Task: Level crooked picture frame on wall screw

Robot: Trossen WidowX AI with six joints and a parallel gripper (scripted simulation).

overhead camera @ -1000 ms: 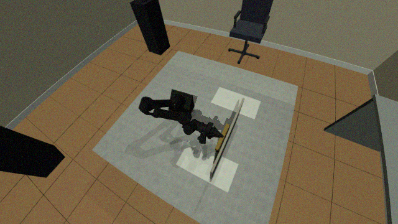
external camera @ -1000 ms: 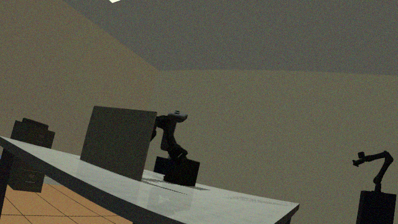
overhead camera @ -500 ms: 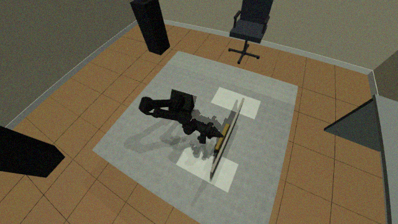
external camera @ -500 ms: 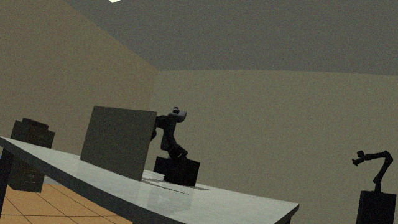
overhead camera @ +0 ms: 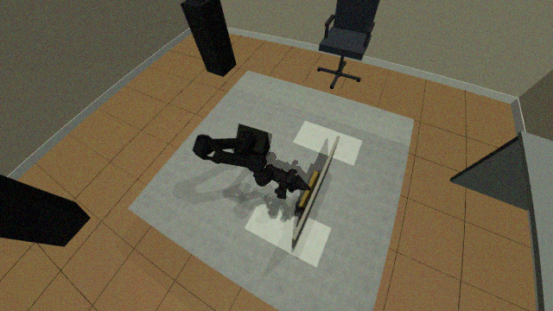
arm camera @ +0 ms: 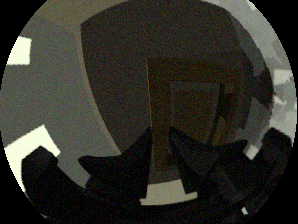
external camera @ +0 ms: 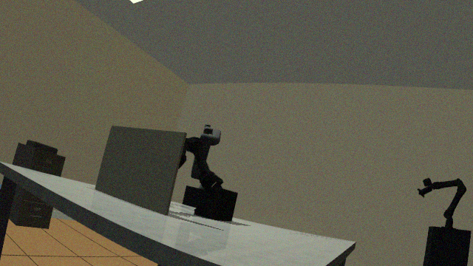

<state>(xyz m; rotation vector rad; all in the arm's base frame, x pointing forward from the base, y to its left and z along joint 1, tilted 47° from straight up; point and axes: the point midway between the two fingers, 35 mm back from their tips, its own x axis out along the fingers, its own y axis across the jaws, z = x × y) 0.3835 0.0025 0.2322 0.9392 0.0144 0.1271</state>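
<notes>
My gripper tip is 5 cm above the picture frame and 1 cm to the right of it. Also, from my gripper tip: thin upright wall panel 7 cm below, 2 cm to the left, 2 cm ahead.
</notes>
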